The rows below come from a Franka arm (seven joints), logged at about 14 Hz.
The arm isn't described. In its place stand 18 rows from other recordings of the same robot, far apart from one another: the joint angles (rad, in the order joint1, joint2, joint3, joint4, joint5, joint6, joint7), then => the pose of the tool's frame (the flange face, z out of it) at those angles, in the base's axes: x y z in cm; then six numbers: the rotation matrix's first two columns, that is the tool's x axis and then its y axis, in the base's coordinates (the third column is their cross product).
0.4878 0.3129 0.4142 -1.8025 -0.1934 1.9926 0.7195 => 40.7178 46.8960 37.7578 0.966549 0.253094 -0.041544 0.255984 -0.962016 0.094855
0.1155 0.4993 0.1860 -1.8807 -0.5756 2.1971 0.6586 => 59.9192 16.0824 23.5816 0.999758 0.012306 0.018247 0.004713 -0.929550 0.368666
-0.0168 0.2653 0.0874 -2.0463 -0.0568 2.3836 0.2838 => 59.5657 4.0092 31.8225 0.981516 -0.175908 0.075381 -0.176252 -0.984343 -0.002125
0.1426 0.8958 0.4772 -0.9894 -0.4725 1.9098 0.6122 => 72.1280 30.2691 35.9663 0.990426 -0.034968 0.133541 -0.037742 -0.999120 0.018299
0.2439 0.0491 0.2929 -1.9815 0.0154 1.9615 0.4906 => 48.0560 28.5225 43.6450 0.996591 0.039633 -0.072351 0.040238 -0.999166 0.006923
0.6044 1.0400 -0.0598 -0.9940 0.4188 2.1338 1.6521 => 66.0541 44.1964 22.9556 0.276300 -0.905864 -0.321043 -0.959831 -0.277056 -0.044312
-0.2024 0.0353 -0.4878 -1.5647 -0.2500 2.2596 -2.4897 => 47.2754 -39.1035 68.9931 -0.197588 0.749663 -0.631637 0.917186 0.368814 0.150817
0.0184 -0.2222 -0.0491 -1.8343 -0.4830 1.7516 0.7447 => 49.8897 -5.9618 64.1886 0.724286 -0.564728 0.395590 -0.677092 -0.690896 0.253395
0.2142 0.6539 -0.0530 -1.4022 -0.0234 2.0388 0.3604 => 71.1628 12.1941 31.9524 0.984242 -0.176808 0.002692 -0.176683 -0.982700 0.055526
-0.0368 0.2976 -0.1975 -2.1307 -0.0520 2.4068 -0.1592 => 55.5821 -13.1833 26.8897 0.999010 -0.029639 -0.033179 -0.026639 -0.995811 0.087472
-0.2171 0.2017 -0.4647 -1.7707 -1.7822 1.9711 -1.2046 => 47.5394 -43.6901 53.4677 -0.127162 -0.088868 -0.987893 0.967485 -0.230656 -0.103785
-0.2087 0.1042 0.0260 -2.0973 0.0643 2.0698 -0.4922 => 53.8418 -9.6247 36.1368 0.957070 0.275307 -0.090679 0.265062 -0.957871 -0.110570
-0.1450 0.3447 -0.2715 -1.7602 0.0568 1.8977 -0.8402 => 57.4162 -23.6188 36.2114 0.903056 0.398934 -0.159187 0.384275 -0.915964 -0.115507
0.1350 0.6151 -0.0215 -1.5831 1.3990 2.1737 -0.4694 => 70.3709 12.0563 30.0991 0.950162 -0.311720 0.004876 -0.138296 -0.435457 -0.889523
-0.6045 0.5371 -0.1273 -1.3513 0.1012 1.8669 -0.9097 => 54.4078 -45.4220 41.4106 0.986406 0.163727 0.013991 0.164109 -0.985893 -0.032926
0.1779 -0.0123 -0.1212 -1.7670 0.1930 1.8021 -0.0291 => 56.2694 4.7740 55.9674 0.997972 0.041162 0.048553 0.049633 -0.980781 -0.188693
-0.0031 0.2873 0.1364 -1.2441 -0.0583 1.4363 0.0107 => 62.2952 6.2855 59.6679 0.989414 0.112040 -0.092231 0.114400 -0.993219 0.020695
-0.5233 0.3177 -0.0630 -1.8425 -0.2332 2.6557 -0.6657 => 56.3628 -36.2296 40.9879 0.924373 0.308081 0.224989 0.183683 -0.876333 0.445309
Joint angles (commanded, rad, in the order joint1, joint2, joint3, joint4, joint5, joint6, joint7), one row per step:
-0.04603 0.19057 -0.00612 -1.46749 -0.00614 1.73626 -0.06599
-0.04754 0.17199 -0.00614 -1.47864 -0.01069 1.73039 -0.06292
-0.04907 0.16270 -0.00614 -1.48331 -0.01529 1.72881 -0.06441
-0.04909 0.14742 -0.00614 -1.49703 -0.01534 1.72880 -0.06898
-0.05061 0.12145 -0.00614 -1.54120 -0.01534 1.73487 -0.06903
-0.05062 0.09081 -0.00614 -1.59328 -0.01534 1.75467 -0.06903
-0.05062 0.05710 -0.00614 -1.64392 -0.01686 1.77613 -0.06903
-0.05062 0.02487 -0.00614 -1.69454 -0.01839 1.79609 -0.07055
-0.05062 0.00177 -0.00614 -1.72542 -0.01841 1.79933 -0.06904
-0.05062 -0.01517 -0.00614 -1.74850 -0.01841 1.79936 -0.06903
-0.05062 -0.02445 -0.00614 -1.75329 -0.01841 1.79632 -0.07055
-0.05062 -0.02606 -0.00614 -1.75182 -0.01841 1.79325 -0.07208
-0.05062 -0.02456 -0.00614 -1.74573 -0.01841 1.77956 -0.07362
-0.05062 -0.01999 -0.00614 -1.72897 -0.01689 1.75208 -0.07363
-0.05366 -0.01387 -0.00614 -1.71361 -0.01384 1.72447 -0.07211
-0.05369 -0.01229 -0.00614 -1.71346 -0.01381 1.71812 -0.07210
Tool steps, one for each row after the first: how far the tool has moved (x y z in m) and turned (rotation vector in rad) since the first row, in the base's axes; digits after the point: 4 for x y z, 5 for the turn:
-0.0058 -0.0011 0.0056 -0.00427 -0.00137 -0.00428
-0.0086 -0.0023 0.0090 -0.00907 -0.00414 -0.00400
-0.0131 -0.0021 0.0117 -0.00948 -0.00561 0.00052
-0.0212 -0.0027 0.0067 -0.00864 0.00650 -0.00083
-0.0298 -0.0022 0.0017 -0.00833 0.00812 -0.00055
-0.0392 -0.0018 -0.0009 -0.00984 0.00367 -0.00006
-0.0486 -0.0014 -0.0049 -0.01132 0.00220 0.00200
-0.0561 -0.0010 -0.0064 -0.01081 0.00670 0.00058
-0.0620 -0.0007 -0.0080 -0.01036 0.01280 0.00060
-0.0648 -0.0006 -0.0054 -0.01050 0.01137 0.00206
-0.0654 -0.0006 -0.0041 -0.01061 0.01139 0.00353
-0.0660 -0.0006 -0.0033 -0.01023 0.02050 0.00486
-0.0664 -0.0005 -0.0003 -0.00791 0.03568 0.00428
-0.0667 -0.0019 0.0012 -0.00374 0.05383 -0.00096
-0.0670 -0.0019 -0.0002 -0.00326 0.06159 -0.00106

